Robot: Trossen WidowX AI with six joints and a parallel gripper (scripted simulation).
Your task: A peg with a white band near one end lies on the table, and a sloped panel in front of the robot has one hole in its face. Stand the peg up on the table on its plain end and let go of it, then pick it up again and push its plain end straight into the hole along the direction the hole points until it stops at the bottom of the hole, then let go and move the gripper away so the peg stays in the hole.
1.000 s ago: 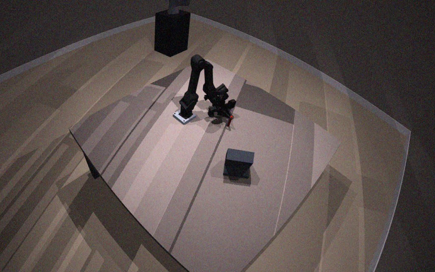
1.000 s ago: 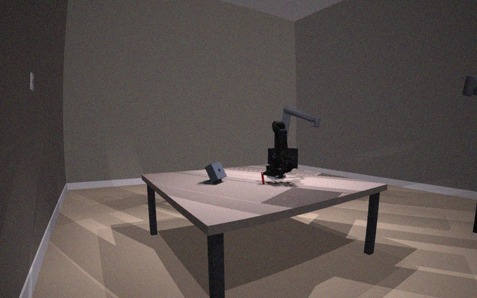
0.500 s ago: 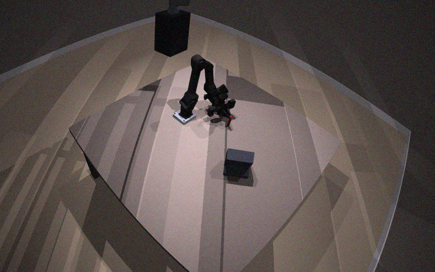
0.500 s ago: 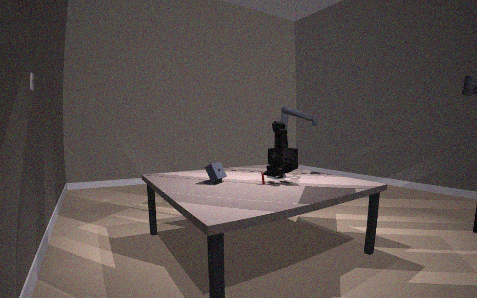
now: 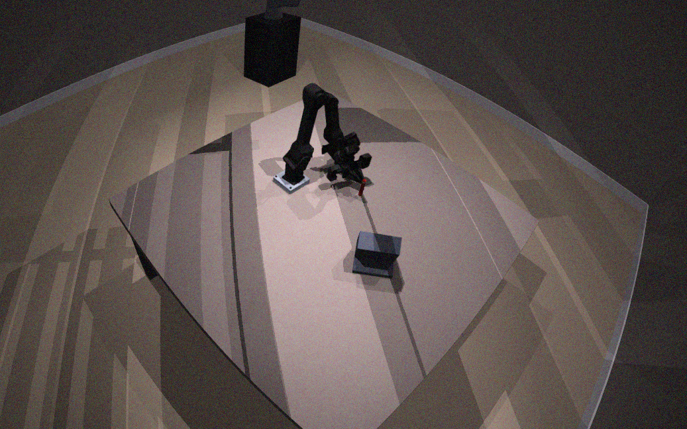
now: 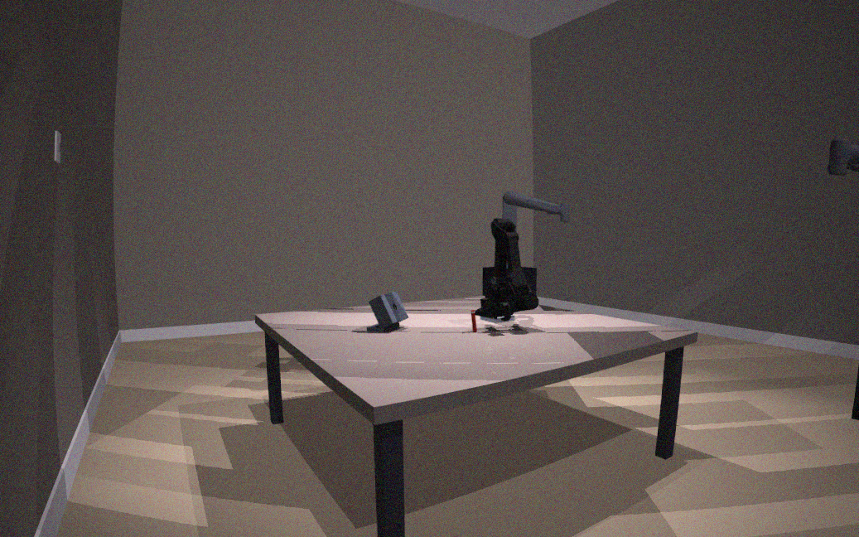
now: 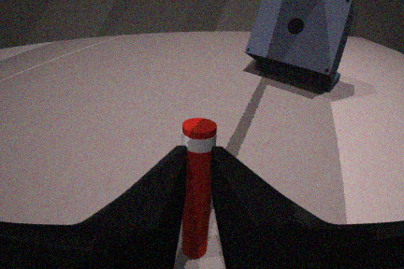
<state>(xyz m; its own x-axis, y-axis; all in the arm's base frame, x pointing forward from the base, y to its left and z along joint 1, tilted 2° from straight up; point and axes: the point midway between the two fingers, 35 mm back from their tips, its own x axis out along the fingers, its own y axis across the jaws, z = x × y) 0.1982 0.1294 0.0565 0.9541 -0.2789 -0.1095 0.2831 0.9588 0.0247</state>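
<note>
Right now my gripper tip is 1 cm above the red peg. Also, from my gripper tip: sloped panel (23 cm to the right, 22 cm ahead, 1 cm above).
</note>
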